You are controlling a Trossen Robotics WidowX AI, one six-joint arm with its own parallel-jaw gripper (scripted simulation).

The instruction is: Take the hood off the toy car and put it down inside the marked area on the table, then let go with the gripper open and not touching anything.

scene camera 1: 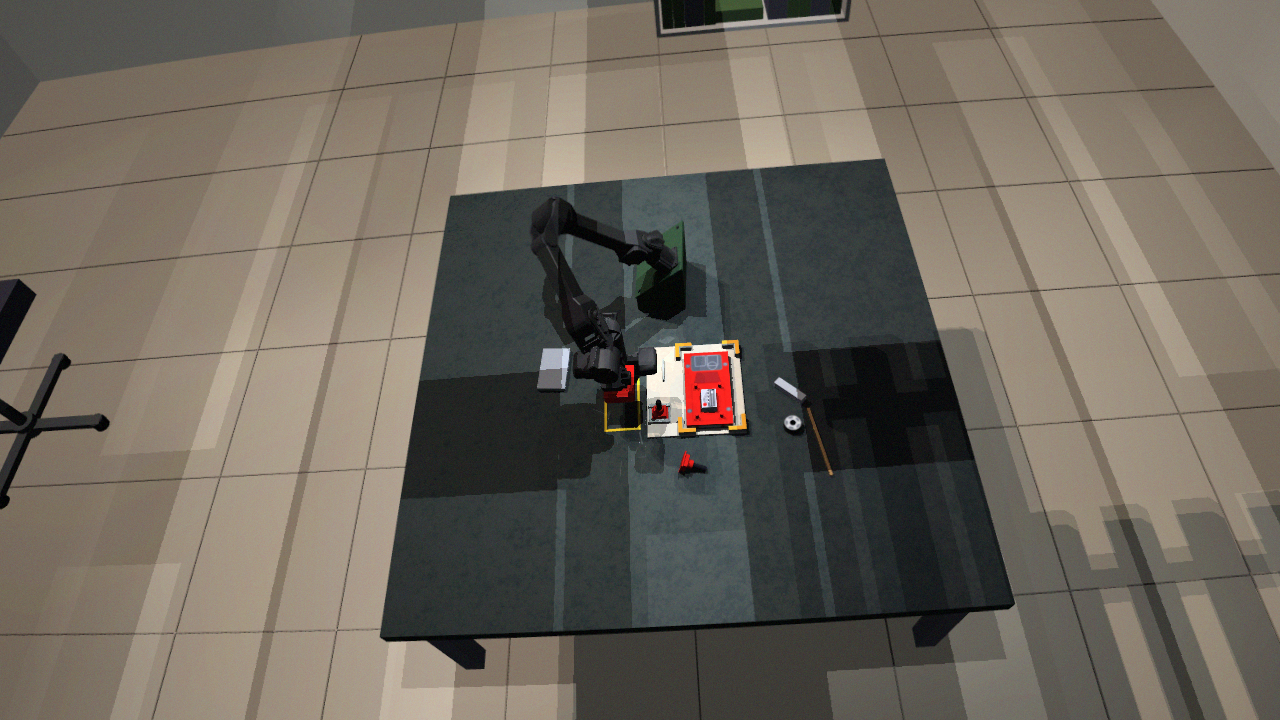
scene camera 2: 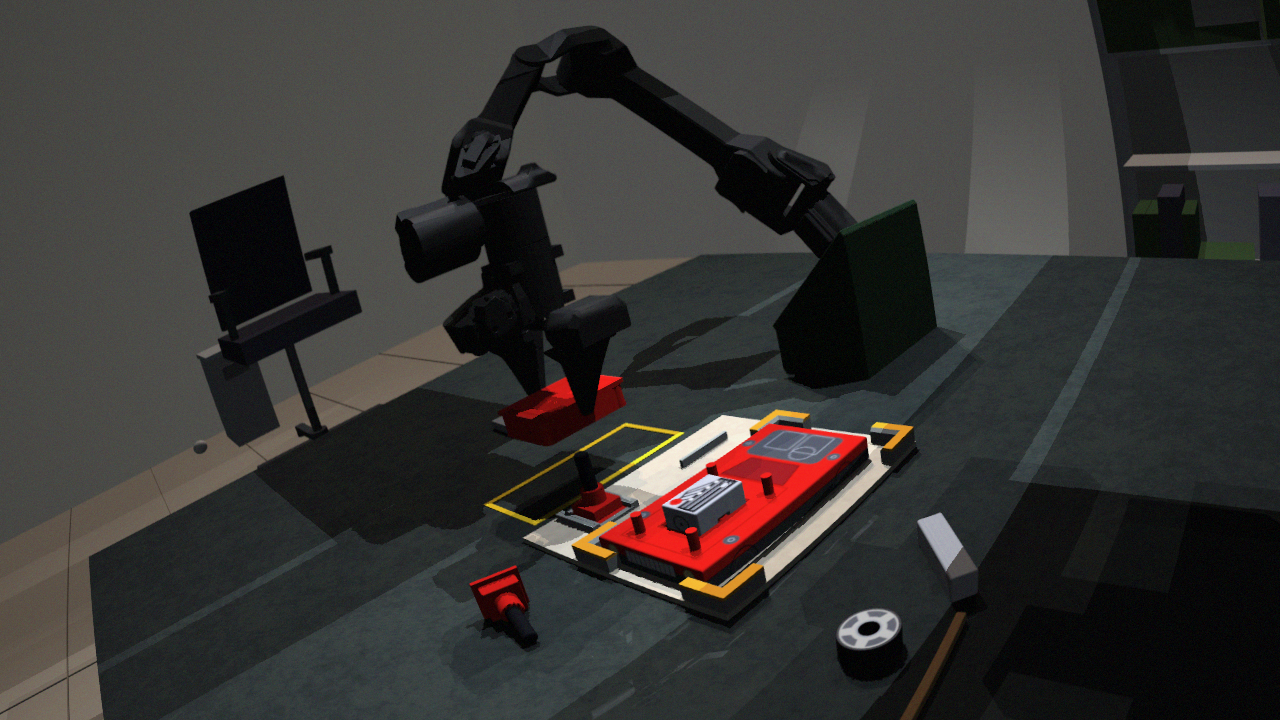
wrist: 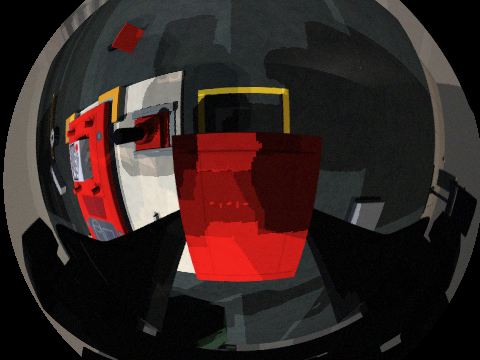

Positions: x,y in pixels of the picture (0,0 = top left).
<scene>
my gripper: holds a red hood [wrist: 246,199]
</scene>
